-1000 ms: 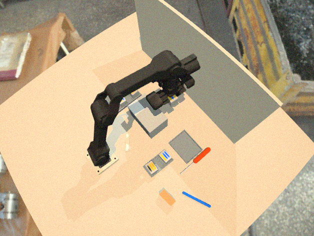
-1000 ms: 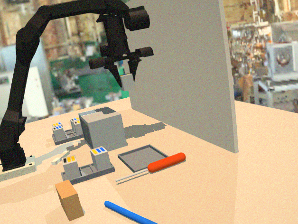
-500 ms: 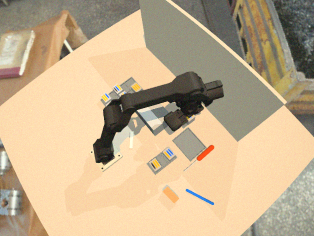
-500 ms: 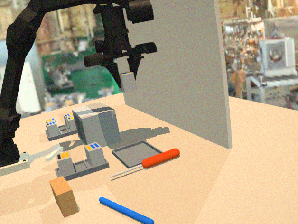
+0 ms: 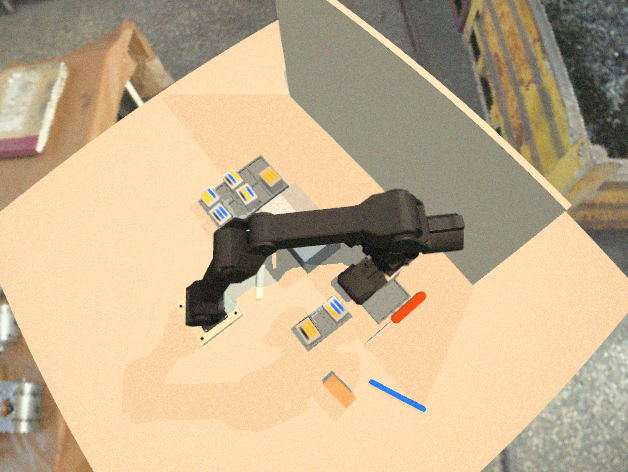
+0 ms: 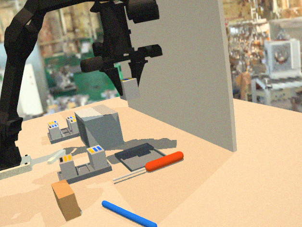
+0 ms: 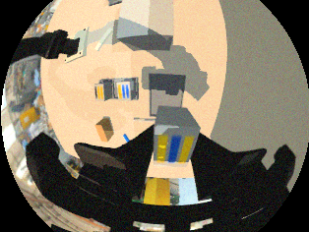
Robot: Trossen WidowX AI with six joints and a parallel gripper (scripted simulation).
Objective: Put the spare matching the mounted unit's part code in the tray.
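Right now the tray is 170 mm below my gripper tip. Round my gripper tip: rack (150 mm behind, 10 mm to the left, 160 mm below); then grey spare (20 mm above); then mounted unit (60 mm behind, 220 mm to the left, 120 mm below).
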